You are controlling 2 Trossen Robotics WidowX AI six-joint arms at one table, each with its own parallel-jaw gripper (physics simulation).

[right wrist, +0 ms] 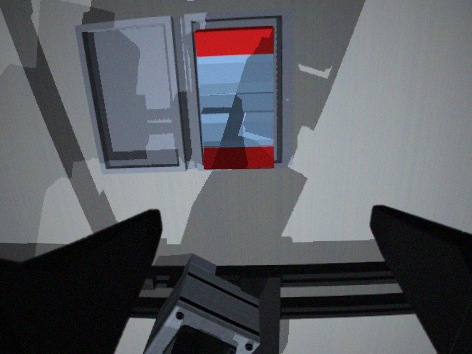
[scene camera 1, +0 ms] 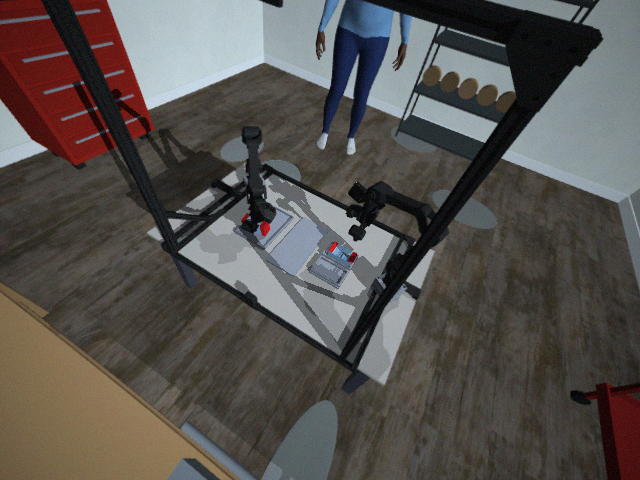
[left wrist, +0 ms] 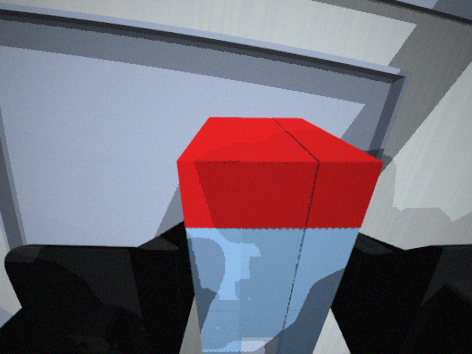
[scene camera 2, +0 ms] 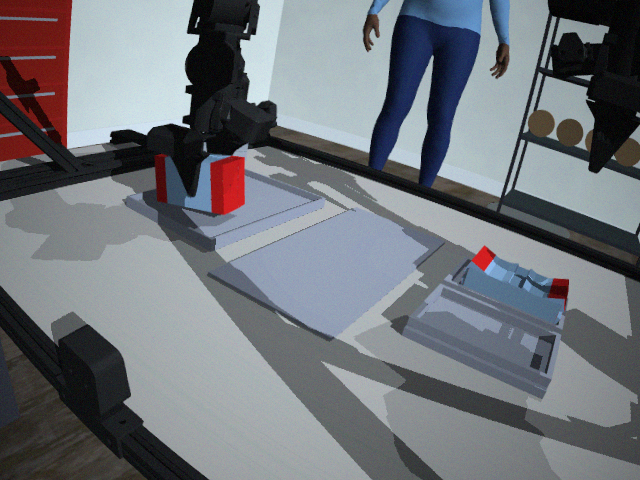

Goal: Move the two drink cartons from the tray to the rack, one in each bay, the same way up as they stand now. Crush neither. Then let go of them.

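Frame: origin at the left arm's base, x ahead, y left, z up, level; centimetres.
Where they show: left gripper, fingertip midpoint: (scene camera 1: 257, 227) (scene camera 2: 203, 191); right gripper, fingertip midpoint: (right wrist: 265, 218) (scene camera 2: 592, 167); right arm's base, origin of the base link: (right wrist: 197, 353).
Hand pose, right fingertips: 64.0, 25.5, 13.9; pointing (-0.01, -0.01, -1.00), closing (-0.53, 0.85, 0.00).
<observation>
Things, the pixels of their top centre, and the offset from my right fingertips, as dx, dy, dz.
- light-blue carton with red ends, middle of its top: (left wrist: 265, 325) (scene camera 2: 201, 151) (scene camera 1: 255, 219) -33.0, -35.6, -10.5
- grey tray, middle of its top: (left wrist: 170, 183) (scene camera 2: 230, 196) (scene camera 1: 265, 223) -34.8, -30.1, -17.9
- second carton, middle of its top: (right wrist: 236, 102) (scene camera 2: 519, 276) (scene camera 1: 342, 252) -2.4, -3.5, -15.3
- grey rack, middle of its top: (right wrist: 184, 98) (scene camera 2: 501, 306) (scene camera 1: 335, 262) -0.1, -8.3, -17.5
A light-blue carton with red ends (scene camera 1: 265, 227) (scene camera 2: 227, 183) (left wrist: 270, 195) lies lengthwise between the fingers of my left gripper (scene camera 1: 256, 221) (scene camera 2: 206, 175) (left wrist: 253, 216), which is shut on it. One red end looks raised slightly above the grey tray (scene camera 2: 268, 227) (left wrist: 100, 125); the other end is out of sight in the left wrist view. The second carton (scene camera 1: 342, 253) (scene camera 2: 509, 289) (right wrist: 237, 75) lies in one bay of the grey rack (scene camera 2: 470, 356) (right wrist: 286, 100), its upper side dipping in the middle; the other bay is empty. My right gripper (right wrist: 265, 218) is open and empty, above the table near the rack.
A flat grey plate (scene camera 1: 297, 245) (scene camera 2: 330, 268) lies between tray and rack. A black frame surrounds the table, with a black block (scene camera 2: 93, 366) on its near rail. A mount (right wrist: 215, 305) stands by the rail in the right wrist view. A person (scene camera 1: 356, 77) stands beyond the table.
</observation>
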